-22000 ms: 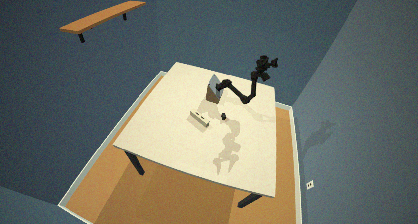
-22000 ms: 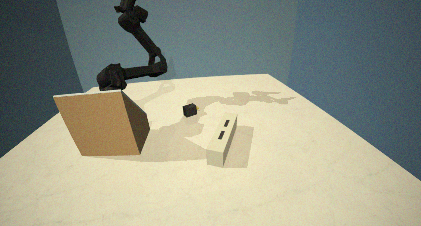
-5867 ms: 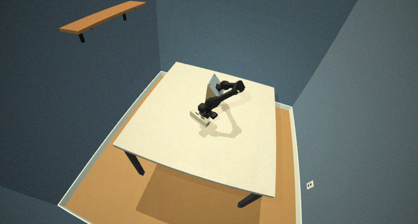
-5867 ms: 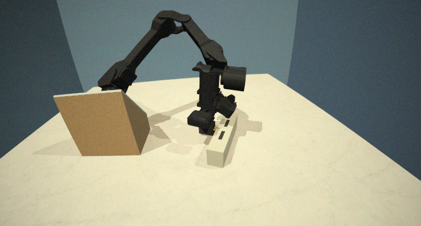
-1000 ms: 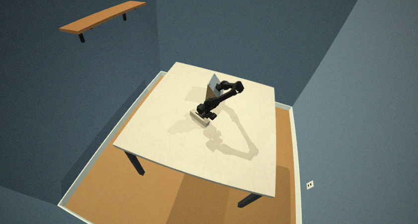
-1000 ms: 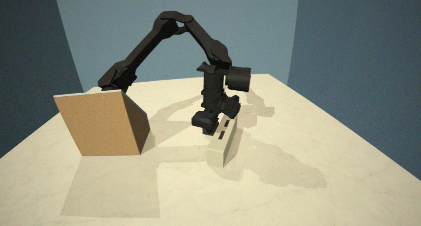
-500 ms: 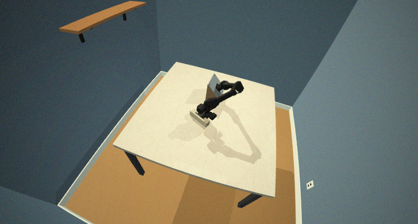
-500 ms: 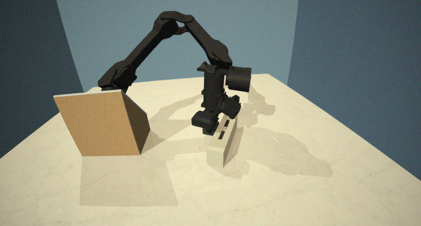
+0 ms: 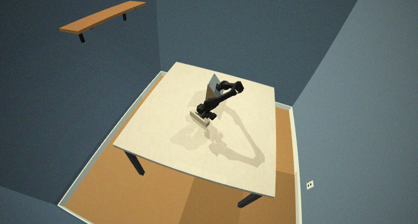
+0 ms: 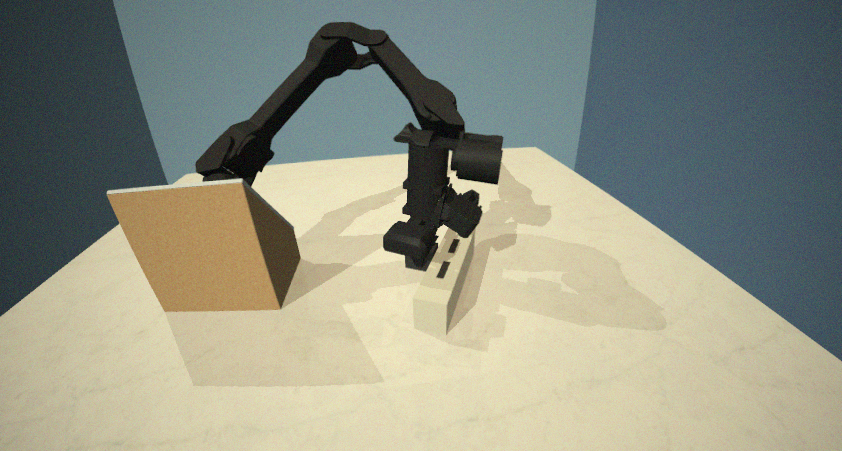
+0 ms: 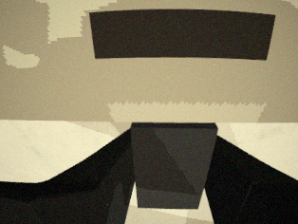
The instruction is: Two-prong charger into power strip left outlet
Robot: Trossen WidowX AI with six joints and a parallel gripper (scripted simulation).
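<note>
Right now the black charger is 1 cm ahead of my gripper tip, 1 cm to the right of it and 1 cm above it.
</note>
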